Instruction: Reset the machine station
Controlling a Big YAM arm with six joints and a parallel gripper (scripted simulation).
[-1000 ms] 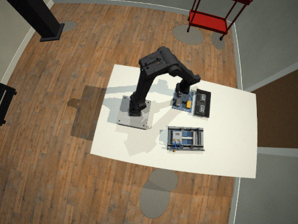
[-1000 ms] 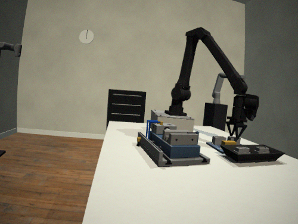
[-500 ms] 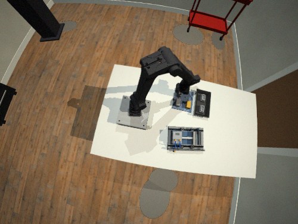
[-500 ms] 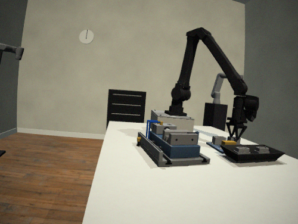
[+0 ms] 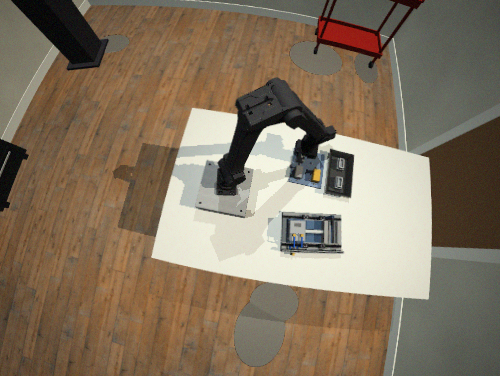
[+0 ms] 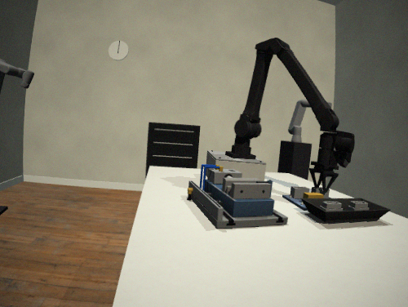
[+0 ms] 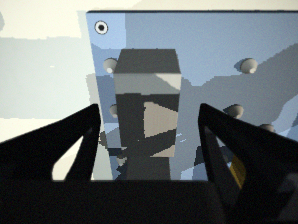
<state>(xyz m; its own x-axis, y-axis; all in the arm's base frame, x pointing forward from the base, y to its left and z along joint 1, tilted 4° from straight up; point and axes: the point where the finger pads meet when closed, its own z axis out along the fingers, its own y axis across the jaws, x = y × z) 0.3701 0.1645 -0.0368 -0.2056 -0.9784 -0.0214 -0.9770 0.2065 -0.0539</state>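
Now: hand 110 mm short of the dark rod, 340 mm to the left of it and 50 mm below it. The rest, counted from my hand: yellow brass blank (70 mm ahead, 100 mm to the right, 20 mm below); then infeed plate (40 mm ahead, 50 mm to the right, 40 mm below); then gray blank (20 mm behind, 90 mm to the right, 20 mm below).
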